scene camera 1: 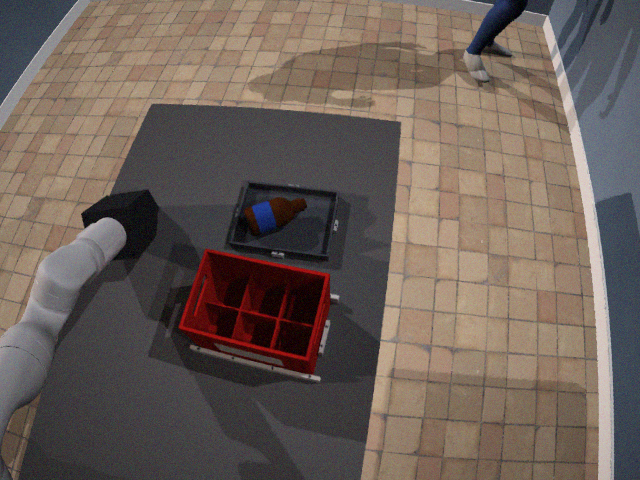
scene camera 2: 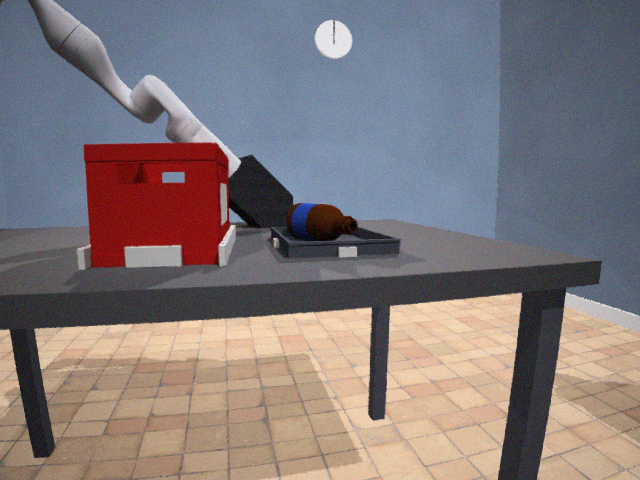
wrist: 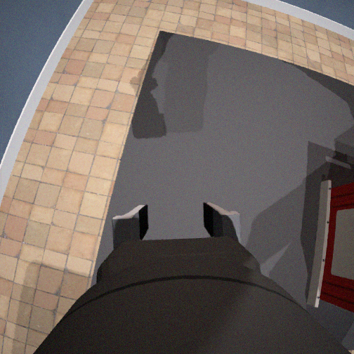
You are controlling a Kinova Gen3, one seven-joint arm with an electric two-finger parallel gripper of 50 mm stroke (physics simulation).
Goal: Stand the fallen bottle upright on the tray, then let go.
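Pixels of known places: arm's base, origin of its link: (scene camera 1: 109, 235) (scene camera 2: 229, 172).
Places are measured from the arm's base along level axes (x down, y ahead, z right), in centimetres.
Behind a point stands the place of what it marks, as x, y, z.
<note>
A brown bottle (scene camera 1: 279, 210) {8.0, 40.7, -10.3} (scene camera 2: 324, 222) {10.9, 43.5, -10.0} with a blue label lies on its side in the dark shallow tray (scene camera 1: 332, 222) {13.0, 53.6, -9.4} (scene camera 2: 372, 251) {14.9, 54.7, -13.8}. In scene camera 1 its neck points to the right; in scene camera 2 its mouth faces right, toward the camera. The bottle and tray do not show in the wrist view. My gripper (wrist: 175, 215) is open, with nothing between its two fingers. In both scene views the black gripper housing stands to the left of the tray, apart from the bottle, and the fingertips are hidden there.
A red crate (scene camera 1: 249, 347) {-1.4, 36.9, 26.3} (scene camera 2: 155, 206) {6.9, 50.7, 19.6} (wrist: 344, 192) with several compartments stands close beside the tray, with pale strips along its base. Both stand on the dark grey table (scene camera 1: 258, 139) {15.5, 32.3, -39.6} (scene camera 2: 439, 266) {15.5, 66.9, -17.7} (wrist: 240, 115). A person's legs (scene camera 1: 491, 31) show on the floor beyond the table.
</note>
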